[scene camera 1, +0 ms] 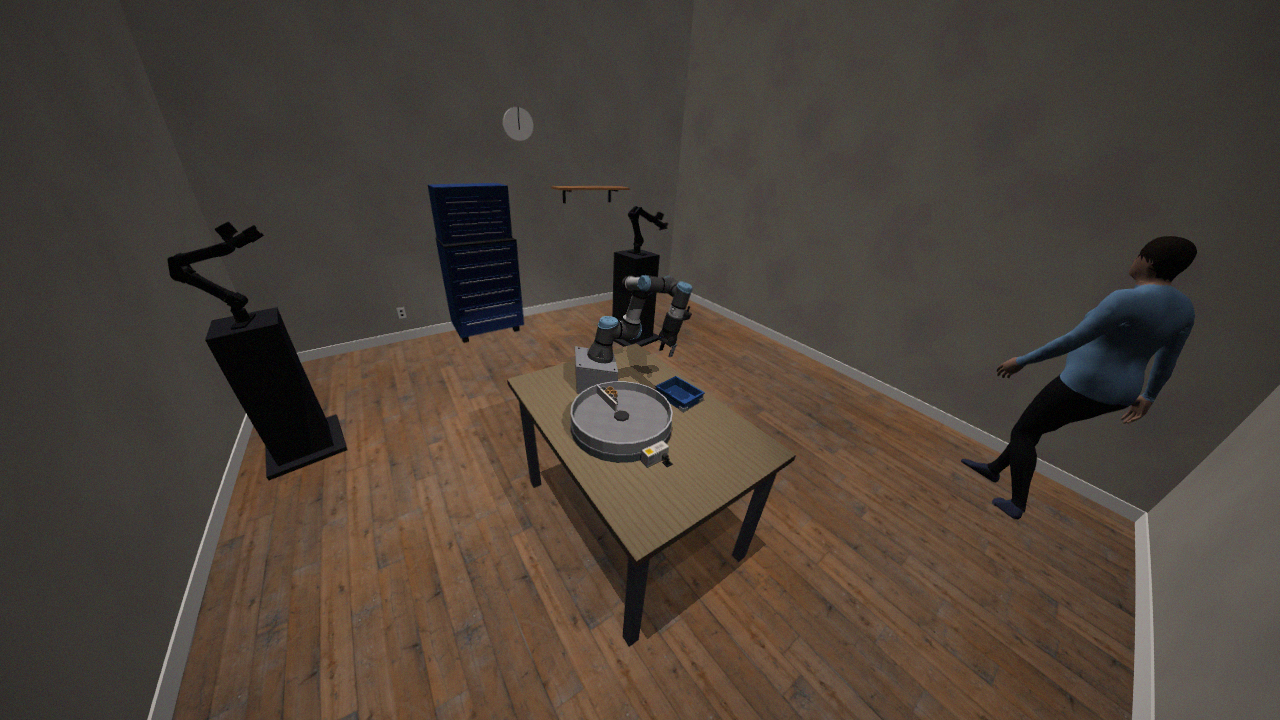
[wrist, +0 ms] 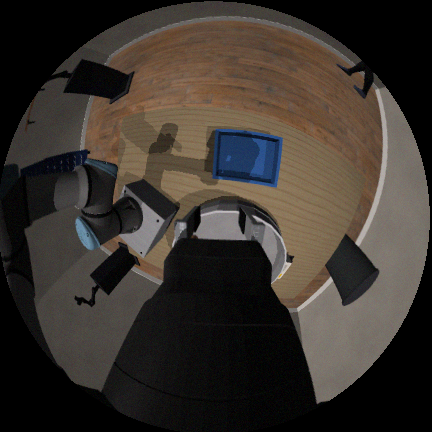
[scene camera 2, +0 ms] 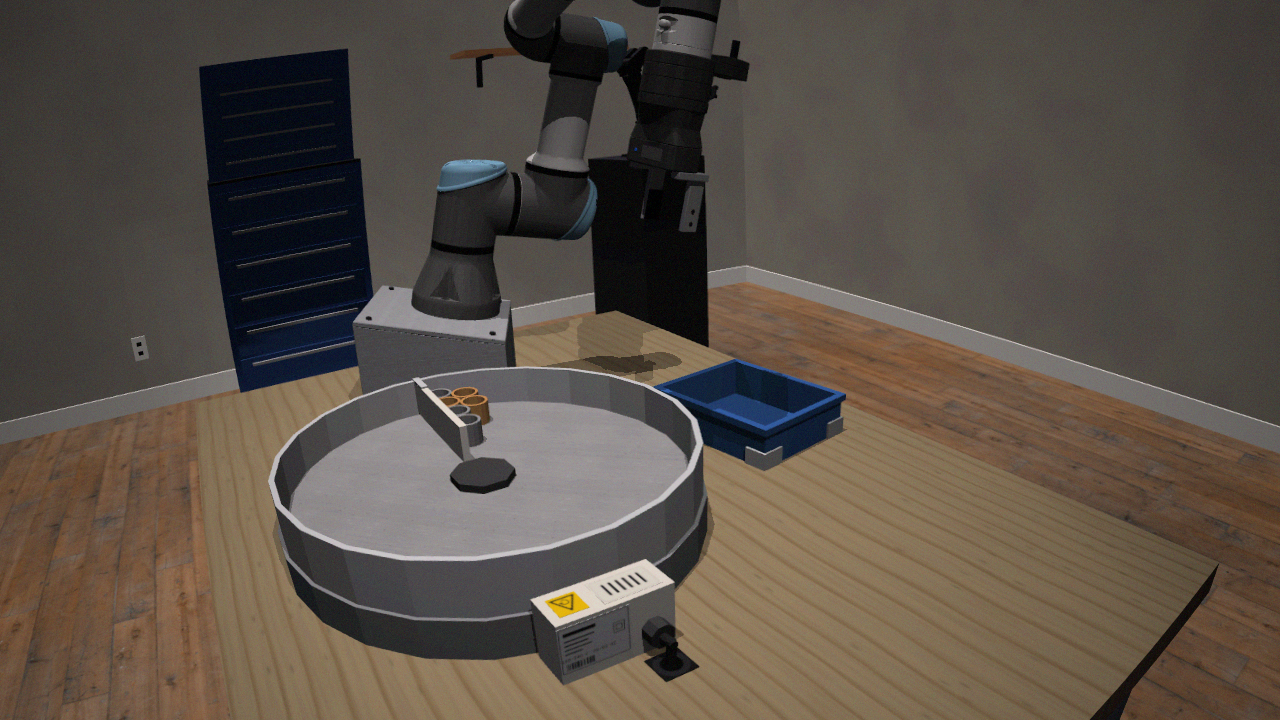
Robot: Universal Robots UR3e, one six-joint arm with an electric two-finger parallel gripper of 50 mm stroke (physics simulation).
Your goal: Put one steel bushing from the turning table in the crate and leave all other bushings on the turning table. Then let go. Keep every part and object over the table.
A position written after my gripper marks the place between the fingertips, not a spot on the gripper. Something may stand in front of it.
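Observation:
There is a blue crate (scene camera 2: pixel 760 416) in the scene, and I can find the crate (scene camera 1: pixel 679 393) from another view as well. My wrist view shows the crate (wrist: pixel 240 155) too, together with my own gripper (wrist: pixel 219 214).

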